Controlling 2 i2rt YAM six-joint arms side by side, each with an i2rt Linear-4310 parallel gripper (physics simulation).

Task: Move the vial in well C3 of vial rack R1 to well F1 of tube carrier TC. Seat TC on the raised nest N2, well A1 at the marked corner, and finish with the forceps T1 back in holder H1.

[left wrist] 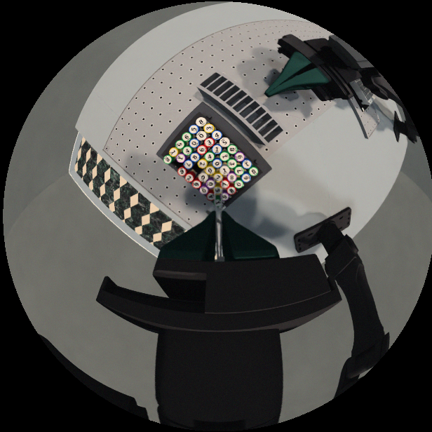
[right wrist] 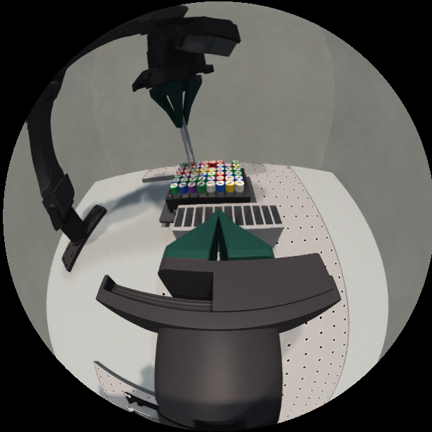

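My left gripper (left wrist: 218,216) (right wrist: 181,126) is shut on the metal forceps (left wrist: 219,237) (right wrist: 186,142), whose tips point down at the crowded vials. Whether the tips grip a vial is too small to tell. The dark vial rack (left wrist: 265,167) (right wrist: 210,199) holds many vials with numbered, coloured caps. A dark gap (left wrist: 197,169) shows among the caps in the left wrist view. My right gripper (left wrist: 265,94) (right wrist: 218,216) is shut and empty, above the perforated board near the grey slotted rack. I cannot make out the carrier TC, nest N2 or holder H1 with certainty.
The grey slotted rack (left wrist: 230,111) (right wrist: 270,236) stands beside the dark rack, on the right gripper's side. A perforated board (left wrist: 145,115) (right wrist: 312,325) lies under them. A diamond-patterned strip (left wrist: 132,200) runs along one edge. The left arm's base plate (left wrist: 337,222) (right wrist: 72,257) is on the table.
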